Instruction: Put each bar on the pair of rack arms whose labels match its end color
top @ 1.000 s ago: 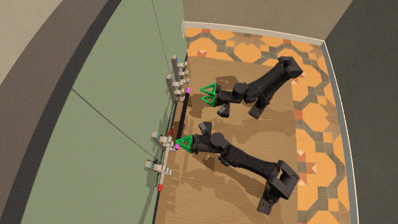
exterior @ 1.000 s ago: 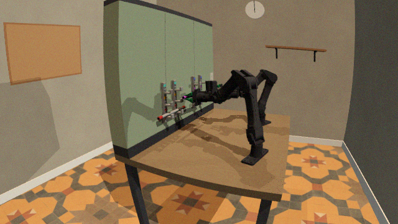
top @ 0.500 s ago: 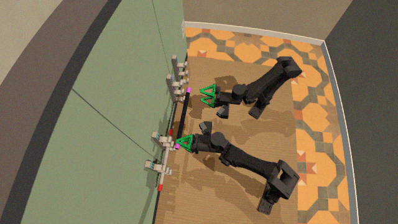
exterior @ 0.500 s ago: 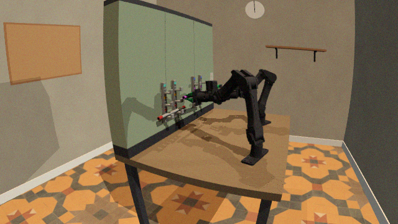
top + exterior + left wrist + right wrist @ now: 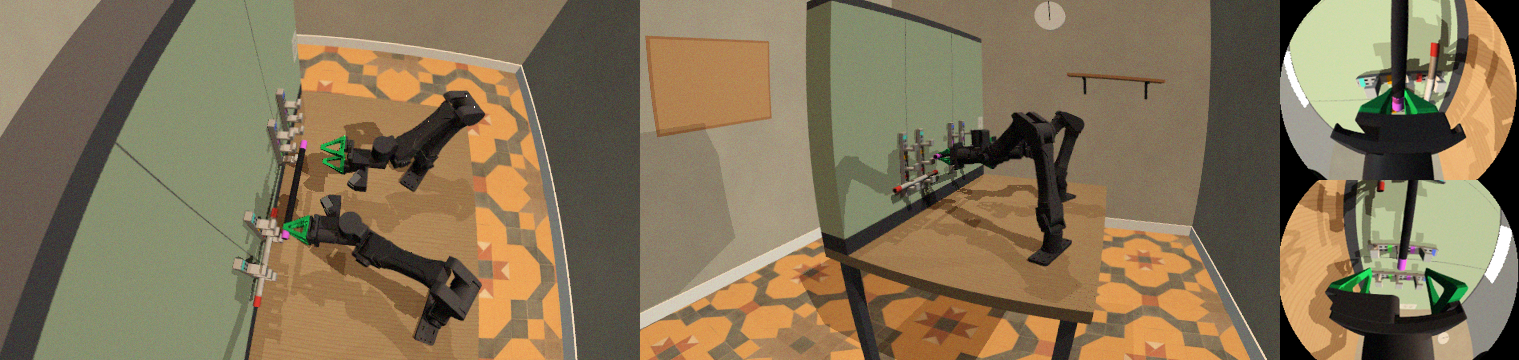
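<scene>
My right hand is 120 mm to the right of the bar, 80 mm short of it and 20 mm below it. Round my right hand: green wall panel 240 mm ahead, 200 mm above, 120 mm to the left.
My left hand is 130 mm to the left of the bar, 20 mm past it and 10 mm above it. Also, from my left hand: green wall panel: 180 mm above, 140 mm ahead, 130 mm to the right.
</scene>
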